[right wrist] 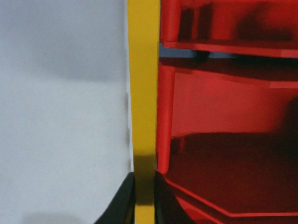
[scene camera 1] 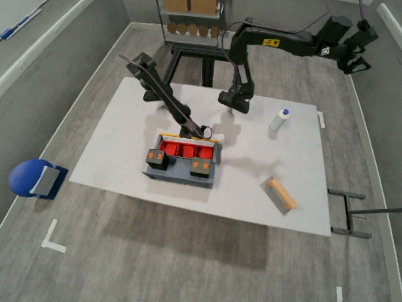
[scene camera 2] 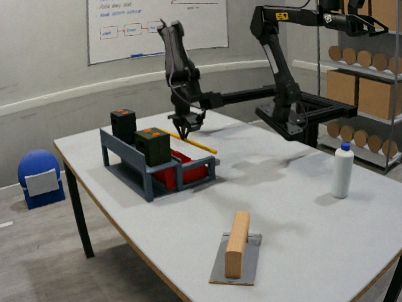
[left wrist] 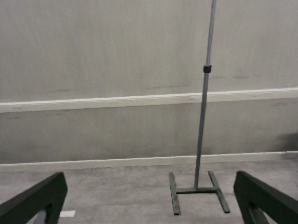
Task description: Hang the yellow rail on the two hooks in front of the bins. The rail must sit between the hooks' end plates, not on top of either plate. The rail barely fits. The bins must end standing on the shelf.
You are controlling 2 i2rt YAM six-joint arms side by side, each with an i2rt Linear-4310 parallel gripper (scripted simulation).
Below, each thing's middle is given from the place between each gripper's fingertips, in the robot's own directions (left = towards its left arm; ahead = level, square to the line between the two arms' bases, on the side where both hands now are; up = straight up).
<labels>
My right hand is 13 cm short of the blue-grey shelf (scene camera 2: 147,189) and 4 cm above it. The rest, counted from my right hand: green box (scene camera 2: 154,143) 20 cm ahead, 11 cm to the left, 5 cm above.
Now: left hand (scene camera 1: 367,59) 390 mm short of the green box, 600 mm to the left of it and 420 mm above it. The rest, counted from my left hand: blue-grey shelf: 320 mm ahead, 710 mm to the right, 500 mm below.
</labels>
